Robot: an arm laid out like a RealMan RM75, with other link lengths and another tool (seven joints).
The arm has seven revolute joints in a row. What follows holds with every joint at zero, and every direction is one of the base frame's.
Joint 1 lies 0.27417 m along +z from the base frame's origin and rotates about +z.
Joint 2 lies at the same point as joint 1 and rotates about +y.
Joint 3 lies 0.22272 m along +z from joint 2 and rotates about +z.
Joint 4 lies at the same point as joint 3 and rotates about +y.
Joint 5 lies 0.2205 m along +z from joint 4 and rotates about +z.
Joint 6 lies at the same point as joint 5 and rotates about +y.
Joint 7 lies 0.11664 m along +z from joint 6 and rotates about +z.
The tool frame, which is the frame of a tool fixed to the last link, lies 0.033 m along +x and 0.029 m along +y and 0.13 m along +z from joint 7; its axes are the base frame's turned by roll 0, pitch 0.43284 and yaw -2.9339 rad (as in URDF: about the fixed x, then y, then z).
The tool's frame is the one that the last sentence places.
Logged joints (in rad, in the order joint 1, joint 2, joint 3, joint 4, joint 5, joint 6, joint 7), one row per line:
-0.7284, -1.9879, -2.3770, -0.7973, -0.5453, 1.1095, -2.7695
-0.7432, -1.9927, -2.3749, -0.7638, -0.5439, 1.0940, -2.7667
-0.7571, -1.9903, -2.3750, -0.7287, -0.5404, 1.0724, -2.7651
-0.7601, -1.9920, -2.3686, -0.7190, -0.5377, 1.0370, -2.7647
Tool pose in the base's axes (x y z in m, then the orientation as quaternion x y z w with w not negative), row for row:
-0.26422, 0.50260, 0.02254, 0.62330, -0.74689, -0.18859, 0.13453
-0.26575, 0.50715, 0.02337, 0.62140, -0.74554, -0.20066, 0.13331
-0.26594, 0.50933, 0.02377, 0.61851, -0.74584, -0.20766, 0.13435
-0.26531, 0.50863, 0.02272, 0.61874, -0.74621, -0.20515, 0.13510
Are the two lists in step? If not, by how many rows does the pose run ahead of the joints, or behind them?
The pose runs 2 rows ahead of the joints: the pose in row i belongs to the joints in row i + 2.
